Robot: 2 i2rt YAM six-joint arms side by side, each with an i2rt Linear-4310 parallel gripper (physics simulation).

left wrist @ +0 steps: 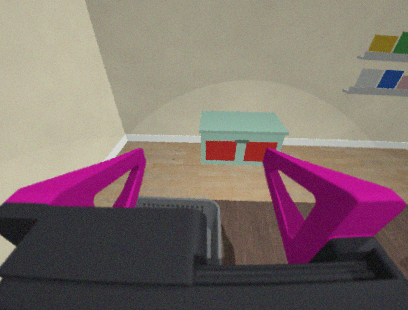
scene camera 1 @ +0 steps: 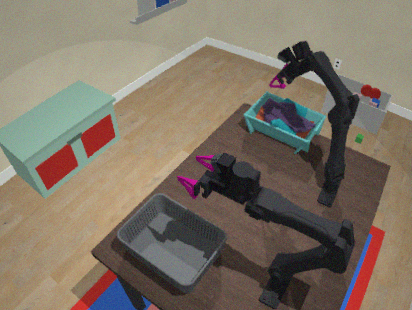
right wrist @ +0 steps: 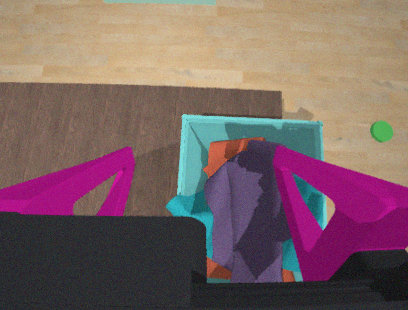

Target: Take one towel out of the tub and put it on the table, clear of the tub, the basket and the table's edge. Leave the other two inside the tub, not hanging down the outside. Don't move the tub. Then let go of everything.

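Observation:
The teal tub stands at the table's far end. A purple towel lies bunched on top in it, over an orange towel and a teal towel. A corner of the teal towel pokes over the tub's left rim in the right wrist view. My right gripper is open and empty, above the tub; its right finger overlaps the purple towel in the right wrist view. My left gripper is open and empty, high beside the basket.
The grey basket is empty on the near end of the brown table. The tub is close to the table's far edge. A green cabinet stands on the floor beyond the table.

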